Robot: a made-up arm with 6 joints.
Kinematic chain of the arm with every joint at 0, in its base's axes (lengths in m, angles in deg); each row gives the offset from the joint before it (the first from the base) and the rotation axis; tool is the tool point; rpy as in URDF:
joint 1: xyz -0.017 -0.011 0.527 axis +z
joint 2: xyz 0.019 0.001 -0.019 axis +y
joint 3: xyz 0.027 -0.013 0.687 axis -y
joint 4: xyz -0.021 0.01 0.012 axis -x
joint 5: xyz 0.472 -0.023 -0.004 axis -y
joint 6: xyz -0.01 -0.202 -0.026 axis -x
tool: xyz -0.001 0.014 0.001 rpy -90 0 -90
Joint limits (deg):
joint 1: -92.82..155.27
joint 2: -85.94..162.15
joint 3: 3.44..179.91
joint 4: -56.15..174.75
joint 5: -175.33..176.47
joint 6: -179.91..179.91
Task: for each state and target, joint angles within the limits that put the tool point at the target. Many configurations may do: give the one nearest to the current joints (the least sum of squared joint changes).
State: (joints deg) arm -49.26 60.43 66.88 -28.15 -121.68 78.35
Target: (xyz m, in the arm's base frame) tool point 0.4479 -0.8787 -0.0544
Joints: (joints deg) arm -49.59 109.34 73.45 -29.90 -129.44 78.27
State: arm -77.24 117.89 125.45 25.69 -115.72 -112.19
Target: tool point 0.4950 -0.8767 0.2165
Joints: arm -48.14 127.63 129.14 30.00 -115.39 -112.01
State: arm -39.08 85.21 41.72 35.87 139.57 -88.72
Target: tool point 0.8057 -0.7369 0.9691
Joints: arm -31.90 55.61 49.15 37.82 139.82 -88.52
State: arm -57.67 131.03 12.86 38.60 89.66 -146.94
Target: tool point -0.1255 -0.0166 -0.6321
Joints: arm -81.13 162.15 22.43 66.62 96.34 -154.88
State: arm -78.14 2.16 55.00 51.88 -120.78 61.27
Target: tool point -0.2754 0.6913 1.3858
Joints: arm -77.17 -40.75 67.50 57.48 -126.23 61.69
